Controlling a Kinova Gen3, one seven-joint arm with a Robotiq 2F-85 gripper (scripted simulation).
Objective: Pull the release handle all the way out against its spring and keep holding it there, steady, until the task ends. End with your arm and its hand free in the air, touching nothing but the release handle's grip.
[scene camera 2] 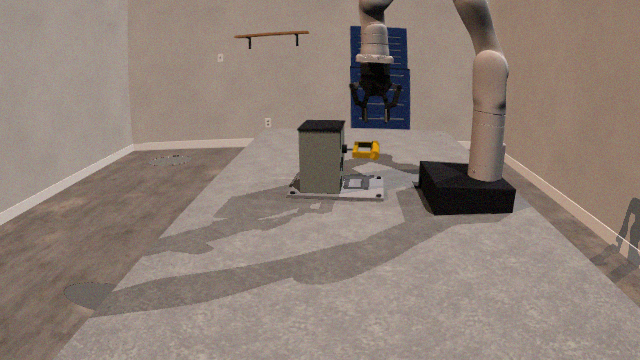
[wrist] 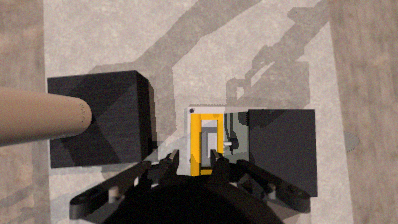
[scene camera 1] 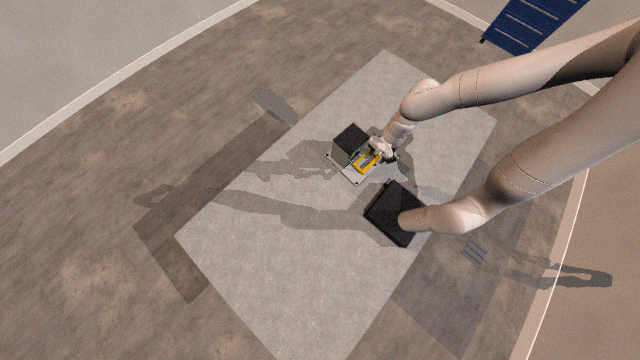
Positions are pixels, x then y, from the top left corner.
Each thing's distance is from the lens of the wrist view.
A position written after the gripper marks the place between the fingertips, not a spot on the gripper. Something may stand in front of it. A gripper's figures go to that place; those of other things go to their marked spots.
gripper (wrist: 194, 156): 0.17 m
pale base plate (wrist: 191, 110): 0.33 m
